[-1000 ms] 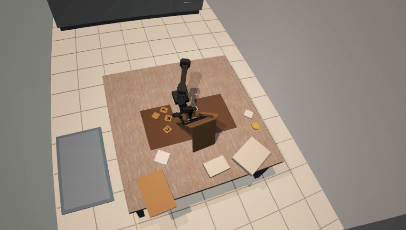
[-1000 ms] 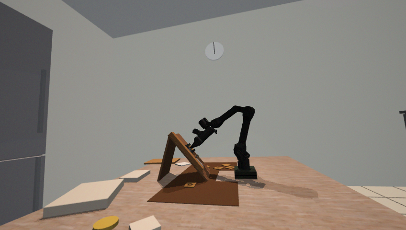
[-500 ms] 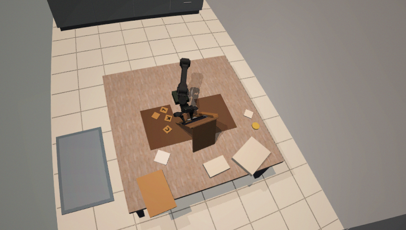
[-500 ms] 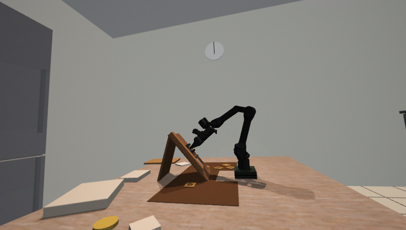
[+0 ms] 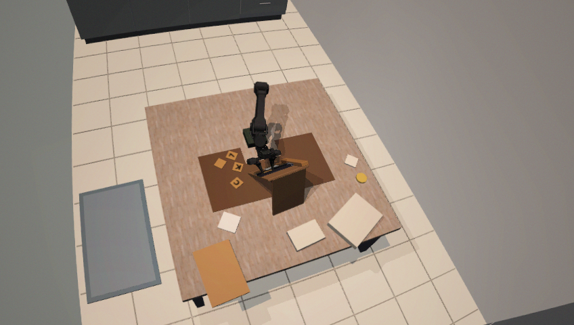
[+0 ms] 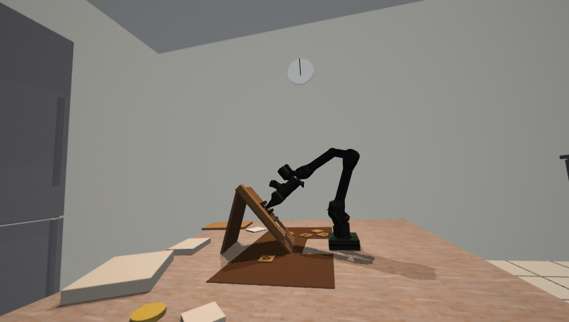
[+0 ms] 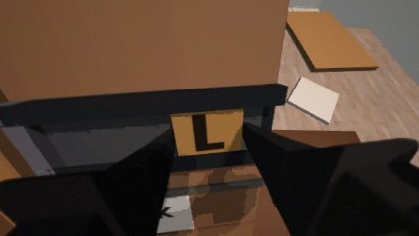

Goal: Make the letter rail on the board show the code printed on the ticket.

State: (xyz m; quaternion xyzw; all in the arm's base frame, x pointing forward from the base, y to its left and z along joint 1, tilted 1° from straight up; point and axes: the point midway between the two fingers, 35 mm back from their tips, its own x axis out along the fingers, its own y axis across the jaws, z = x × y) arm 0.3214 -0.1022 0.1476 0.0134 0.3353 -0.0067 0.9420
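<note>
Right now the white ticket is 6 cm behind my gripper tip, 7 cm to the left of it and 9 cm below it. Round my gripper tip: c tile: 9 cm behind, 14 cm to the right, 17 cm below; cream slab: 37 cm ahead, 6 cm to the left, 16 cm below; orange panel: 35 cm ahead, 43 cm to the right, 16 cm below.
</note>
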